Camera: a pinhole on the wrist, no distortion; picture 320 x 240 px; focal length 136.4 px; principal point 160.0 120.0 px. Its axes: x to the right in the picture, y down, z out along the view. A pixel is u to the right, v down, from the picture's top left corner.
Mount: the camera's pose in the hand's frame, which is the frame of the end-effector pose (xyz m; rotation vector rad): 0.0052 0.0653 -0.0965 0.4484 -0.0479 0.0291
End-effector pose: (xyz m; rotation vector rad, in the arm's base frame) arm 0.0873 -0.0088 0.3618 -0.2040 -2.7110 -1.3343
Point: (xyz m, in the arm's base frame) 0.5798 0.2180 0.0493
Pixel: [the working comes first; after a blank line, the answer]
In the camera's frame: -0.5014 0.1338 0.4600

11 160
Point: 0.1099 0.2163 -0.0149
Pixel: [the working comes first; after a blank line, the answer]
In the camera's frame: -0.0492 0.0232 0.5504

148 126
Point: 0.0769 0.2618 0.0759
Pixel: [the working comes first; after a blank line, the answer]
In the camera's frame: 0.0017 0.0970 0.4924

160 147
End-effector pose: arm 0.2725 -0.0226 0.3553 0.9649 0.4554 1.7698
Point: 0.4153 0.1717 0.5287
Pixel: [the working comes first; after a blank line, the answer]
In the camera's frame: 0.2303 0.0169 0.2983

265 128
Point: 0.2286 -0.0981 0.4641
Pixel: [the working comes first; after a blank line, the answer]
In the camera's frame: -0.0152 0.1206 0.0963

outside the picture
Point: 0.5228 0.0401 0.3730
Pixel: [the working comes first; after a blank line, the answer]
In the camera's frame: 0.0315 -0.0793 0.3642

172 90
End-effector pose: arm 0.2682 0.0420 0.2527 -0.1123 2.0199 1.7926
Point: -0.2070 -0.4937 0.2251
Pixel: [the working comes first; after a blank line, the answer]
In the camera's frame: 0.2851 -0.2595 -0.4951

behind the camera
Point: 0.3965 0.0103 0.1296
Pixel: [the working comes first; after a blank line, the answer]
In the camera's frame: -0.0806 -0.1555 0.1997

105 14
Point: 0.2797 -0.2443 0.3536
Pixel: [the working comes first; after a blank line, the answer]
In the camera's frame: -0.1264 -0.0936 -0.1506

behind the camera
